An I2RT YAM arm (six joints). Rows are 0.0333 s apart.
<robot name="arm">
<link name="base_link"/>
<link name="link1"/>
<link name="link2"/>
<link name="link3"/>
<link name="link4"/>
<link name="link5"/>
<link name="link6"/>
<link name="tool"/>
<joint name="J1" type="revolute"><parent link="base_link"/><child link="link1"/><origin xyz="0 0 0.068" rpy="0 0 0"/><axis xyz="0 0 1"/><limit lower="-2.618" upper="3.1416"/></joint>
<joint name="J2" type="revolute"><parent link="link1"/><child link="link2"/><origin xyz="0.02 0.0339 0.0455" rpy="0 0 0"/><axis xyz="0 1 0"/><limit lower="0" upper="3.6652"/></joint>
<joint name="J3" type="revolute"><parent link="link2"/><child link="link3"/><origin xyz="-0.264 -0.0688 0" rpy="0 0 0"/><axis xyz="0 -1 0"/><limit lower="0" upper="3.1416"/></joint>
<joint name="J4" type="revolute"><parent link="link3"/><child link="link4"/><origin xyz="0.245 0.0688 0.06" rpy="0 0 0"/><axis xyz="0 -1 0"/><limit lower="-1.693" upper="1.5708"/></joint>
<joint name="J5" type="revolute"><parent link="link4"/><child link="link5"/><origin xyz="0.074 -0.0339 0.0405" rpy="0 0 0"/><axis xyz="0 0 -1"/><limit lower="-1.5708" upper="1.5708"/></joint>
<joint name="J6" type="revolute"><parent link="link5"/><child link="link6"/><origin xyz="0.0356 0 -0.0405" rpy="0 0 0"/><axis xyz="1 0 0"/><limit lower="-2.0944" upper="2.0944"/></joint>
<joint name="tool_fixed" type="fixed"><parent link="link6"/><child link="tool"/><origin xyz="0 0 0" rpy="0 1.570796 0"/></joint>
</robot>
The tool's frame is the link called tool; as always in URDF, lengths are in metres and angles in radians.
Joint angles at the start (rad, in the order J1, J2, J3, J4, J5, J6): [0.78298, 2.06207, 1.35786, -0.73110, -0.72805, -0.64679]
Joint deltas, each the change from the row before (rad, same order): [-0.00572, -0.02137, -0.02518, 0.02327, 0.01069, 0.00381]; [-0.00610, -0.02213, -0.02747, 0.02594, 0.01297, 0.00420]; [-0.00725, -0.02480, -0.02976, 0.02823, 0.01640, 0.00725]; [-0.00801, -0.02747, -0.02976, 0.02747, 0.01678, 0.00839]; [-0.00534, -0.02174, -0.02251, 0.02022, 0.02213, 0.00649]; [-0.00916, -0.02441, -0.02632, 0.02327, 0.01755, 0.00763]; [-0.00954, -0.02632, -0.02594, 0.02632, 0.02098, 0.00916]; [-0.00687, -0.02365, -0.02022, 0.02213, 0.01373, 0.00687]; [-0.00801, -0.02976, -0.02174, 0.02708, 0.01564, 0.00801]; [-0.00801, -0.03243, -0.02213, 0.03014, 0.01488, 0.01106]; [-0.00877, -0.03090, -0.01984, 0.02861, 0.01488, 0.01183]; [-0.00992, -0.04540, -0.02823, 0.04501, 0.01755, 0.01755]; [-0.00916, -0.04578, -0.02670, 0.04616, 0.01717, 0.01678]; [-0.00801, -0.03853, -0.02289, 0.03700, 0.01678, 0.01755]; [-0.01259, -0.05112, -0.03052, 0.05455, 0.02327, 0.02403]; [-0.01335, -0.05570, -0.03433, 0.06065, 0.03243, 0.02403]
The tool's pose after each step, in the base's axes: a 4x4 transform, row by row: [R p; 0 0 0 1], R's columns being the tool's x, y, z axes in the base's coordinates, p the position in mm. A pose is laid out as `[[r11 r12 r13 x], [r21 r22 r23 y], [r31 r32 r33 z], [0 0 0 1]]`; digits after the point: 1 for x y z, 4 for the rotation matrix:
[[-0.2034 -0.9031 -0.3782 254.6], [-0.8340 -0.0425 0.5502 283.4], [-0.5130 0.4273 -0.7445 135.5], [0 0 0 1]]
[[-0.2019 -0.9125 -0.3559 253.9], [-0.8297 -0.0337 0.5571 278.9], [-0.5204 0.4078 -0.7503 136.9], [0 0 0 1]]
[[-0.2024 -0.9224 -0.3291 253.3], [-0.8255 -0.0201 0.5641 273.9], [-0.5269 0.3858 -0.7573 138.7], [0 0 0 1]]
[[-0.2040 -0.9319 -0.3000 252.6], [-0.8203 -0.0046 0.5719 268.6], [-0.5343 0.3628 -0.7635 141.2], [0 0 0 1]]
[[-0.2032 -0.9407 -0.2718 252.0], [-0.8195 0.0114 0.5730 264.5], [-0.5359 0.3392 -0.7731 143.2], [0 0 0 1]]
[[-0.2068 -0.9477 -0.2429 251.8], [-0.8154 0.0298 0.5781 259.0], [-0.5406 0.3176 -0.7790 145.2], [0 0 0 1]]
[[-0.2099 -0.9554 -0.2079 251.8], [-0.8103 0.0509 0.5839 253.7], [-0.5472 0.2910 -0.7848 147.9], [0 0 0 1]]
[[-0.2100 -0.9611 -0.1797 251.7], [-0.8036 0.0649 0.5917 249.7], [-0.5570 0.2686 -0.7859 151.1], [0 0 0 1]]
[[-0.2078 -0.9676 -0.1434 251.6], [-0.7934 0.0809 0.6033 245.3], [-0.5721 0.2392 -0.7845 156.0], [0 0 0 1]]
[[-0.2060 -0.9730 -0.1042 251.5], [-0.7804 0.0991 0.6174 240.9], [-0.5904 0.2085 -0.7797 161.8], [0 0 0 1]]
[[-0.2056 -0.9765 -0.0647 251.7], [-0.7669 0.1197 0.6306 236.5], [-0.6080 0.1792 -0.7734 167.5], [0 0 0 1]]
[[-0.2001 -0.9797 -0.0090 251.4], [-0.7436 0.1459 0.6525 231.1], [-0.6380 0.1373 -0.7577 176.2], [0 0 0 1]]
[[-0.1904 -0.9805 0.0476 250.7], [-0.7180 0.1722 0.6744 225.9], [-0.6695 0.0943 -0.7368 185.4], [0 0 0 1]]
[[-0.1859 -0.9779 0.0956 249.9], [-0.6964 0.1998 0.6893 221.1], [-0.6931 0.0616 -0.7182 192.8], [0 0 0 1]]
[[-0.1774 -0.9704 0.1638 249.2], [-0.6636 0.2409 0.7083 214.3], [-0.7267 0.0170 -0.6867 202.8], [0 0 0 1]]
[[-0.1638 -0.9563 0.2421 247.9], [-0.6284 0.2903 0.7216 206.5], [-0.7604 -0.0339 -0.6485 213.2], [0 0 0 1]]

